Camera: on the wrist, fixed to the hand. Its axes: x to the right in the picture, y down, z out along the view.
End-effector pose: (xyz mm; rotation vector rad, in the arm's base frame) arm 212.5 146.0 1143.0 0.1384 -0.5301 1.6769
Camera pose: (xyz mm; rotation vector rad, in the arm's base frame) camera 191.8 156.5 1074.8 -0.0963 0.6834 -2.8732
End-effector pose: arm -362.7 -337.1 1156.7 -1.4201 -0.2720 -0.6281
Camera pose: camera -364.0 -391.8 1109.7 -1.1359 0.5228 0.8414
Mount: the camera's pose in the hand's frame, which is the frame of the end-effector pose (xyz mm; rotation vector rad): -12.9 37.0 -60.5 0.1819 -0.2958 1.5333
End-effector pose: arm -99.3 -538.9 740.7 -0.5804 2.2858 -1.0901
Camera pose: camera -133.0 -475.5 746.7 0.9299 1.5737 -0.3272
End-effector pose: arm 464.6 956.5 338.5 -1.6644 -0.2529 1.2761
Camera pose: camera 495.1 895.5 315.2 -1.3783 1.1650 2.5049
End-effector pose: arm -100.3 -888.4 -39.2 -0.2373 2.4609 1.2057
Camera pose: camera -116.5 -913.5 26.4 -1.9016 -2.1133 -1.1591
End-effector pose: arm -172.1 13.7 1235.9 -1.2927 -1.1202 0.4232
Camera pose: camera -115.7 -18.3 1204.5 -1.7536 -0.0677 1.8172
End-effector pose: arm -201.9 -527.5 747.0 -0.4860 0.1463 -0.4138
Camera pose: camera -214.7 -517.9 676.7 -0.1451 0.1540 1.1332
